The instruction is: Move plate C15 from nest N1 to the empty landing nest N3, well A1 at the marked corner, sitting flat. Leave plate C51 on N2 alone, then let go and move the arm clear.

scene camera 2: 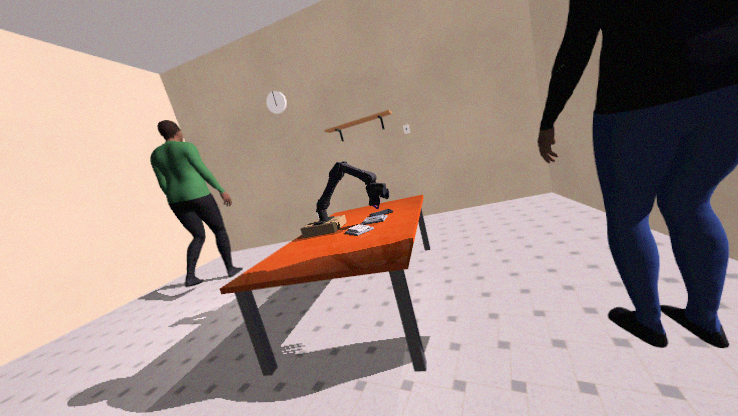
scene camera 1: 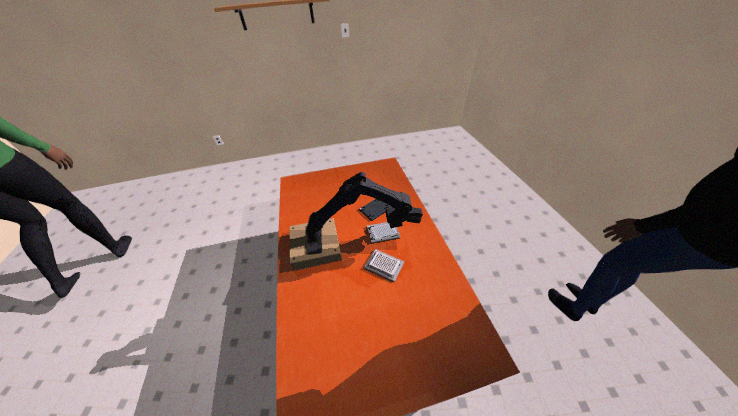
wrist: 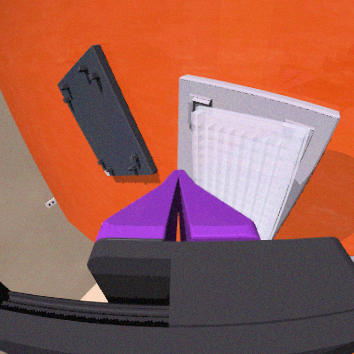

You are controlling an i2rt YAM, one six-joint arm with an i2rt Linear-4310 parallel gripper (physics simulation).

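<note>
A dark nest (scene camera 1: 373,209) (scene camera 2: 382,212) (wrist: 110,125) is empty and lies at the far end of the row. In the middle, a clear ribbed plate (scene camera 1: 383,231) (wrist: 240,160) sits in a light grey nest (wrist: 260,95). Nearest in scene camera 1, a white plate with dark wells (scene camera 1: 385,263) (scene camera 2: 359,227) sits in a grey nest (scene camera 1: 393,278). Plate and nest labels are not readable. My gripper (scene camera 2: 376,206) (wrist: 178,177) is shut and empty, its purple fingertips together above the table. In the wrist view they overlap the gap between the dark nest and the clear plate's nest.
The arm stands on a tan base block (scene camera 1: 330,249) (scene camera 2: 311,229) on the orange table (scene camera 1: 320,330) (scene camera 2: 330,260). A person in green (scene camera 2: 183,173) stands beyond the table; a person in black and blue (scene camera 1: 651,250) (scene camera 2: 651,134) stands to the right.
</note>
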